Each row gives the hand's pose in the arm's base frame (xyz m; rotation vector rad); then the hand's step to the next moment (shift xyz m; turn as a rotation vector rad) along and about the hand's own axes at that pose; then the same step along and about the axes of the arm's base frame.
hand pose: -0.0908 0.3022 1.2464 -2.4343 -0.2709 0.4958
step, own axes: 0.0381 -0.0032 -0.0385 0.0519 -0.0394 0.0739
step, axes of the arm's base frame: 0.0503 -0.0067 0.0193 0.0138 0.0870 -0.0441
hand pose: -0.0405 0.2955 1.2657 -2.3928 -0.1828 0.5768
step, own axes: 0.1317 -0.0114 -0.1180 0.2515 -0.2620 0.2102
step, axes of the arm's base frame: 0.1709 -0.0229 0.0409 0.1347 0.3917 -0.0673
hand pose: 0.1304 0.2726 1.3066 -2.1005 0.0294 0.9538
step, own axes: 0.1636 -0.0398 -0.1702 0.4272 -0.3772 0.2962
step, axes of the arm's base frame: 0.2353 -0.0427 -0.0123 0.2443 0.5782 -0.1360
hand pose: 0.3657 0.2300 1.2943 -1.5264 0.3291 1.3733
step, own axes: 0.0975 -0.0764 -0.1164 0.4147 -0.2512 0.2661
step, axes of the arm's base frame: 0.1557 -0.0190 -0.0655 0.1635 0.4925 -0.1913
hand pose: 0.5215 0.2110 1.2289 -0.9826 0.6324 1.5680
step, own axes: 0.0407 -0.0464 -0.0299 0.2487 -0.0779 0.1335
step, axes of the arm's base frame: 0.0513 0.0073 -0.0449 0.0344 0.2571 -0.1359
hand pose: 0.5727 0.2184 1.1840 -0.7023 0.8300 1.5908
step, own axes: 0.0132 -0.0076 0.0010 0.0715 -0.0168 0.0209
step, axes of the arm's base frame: 0.0053 0.0090 -0.0112 0.0044 0.0590 -0.0483
